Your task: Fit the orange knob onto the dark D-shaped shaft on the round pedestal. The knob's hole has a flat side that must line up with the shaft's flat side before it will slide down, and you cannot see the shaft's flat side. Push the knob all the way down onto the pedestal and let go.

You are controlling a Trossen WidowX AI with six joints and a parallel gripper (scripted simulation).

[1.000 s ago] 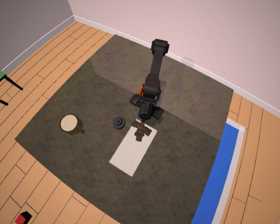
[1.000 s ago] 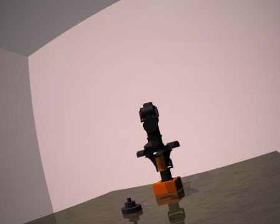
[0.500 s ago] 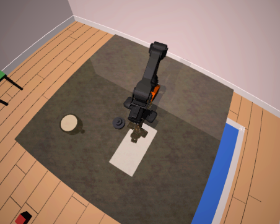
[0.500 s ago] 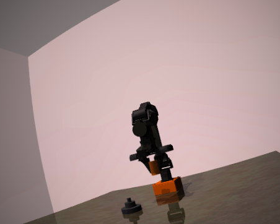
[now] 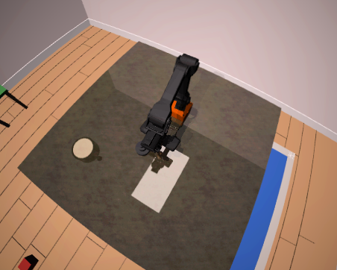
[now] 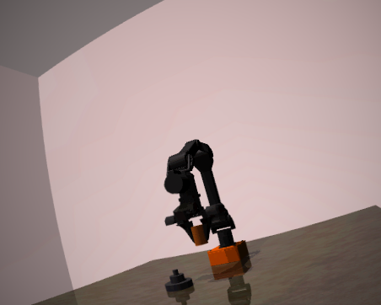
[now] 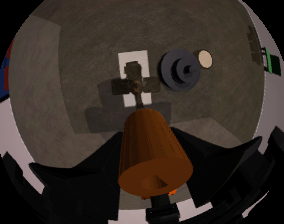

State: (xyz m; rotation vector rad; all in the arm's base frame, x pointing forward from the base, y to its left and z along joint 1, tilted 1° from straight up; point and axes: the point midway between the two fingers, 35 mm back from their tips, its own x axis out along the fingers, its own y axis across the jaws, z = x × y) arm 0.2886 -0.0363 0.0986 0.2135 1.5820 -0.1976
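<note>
My gripper tip is 90 mm to the left of the dark round pedestal, 90 mm above it and 30 mm short of it. Round my gripper tip: orange knob: 20 mm above.
</note>
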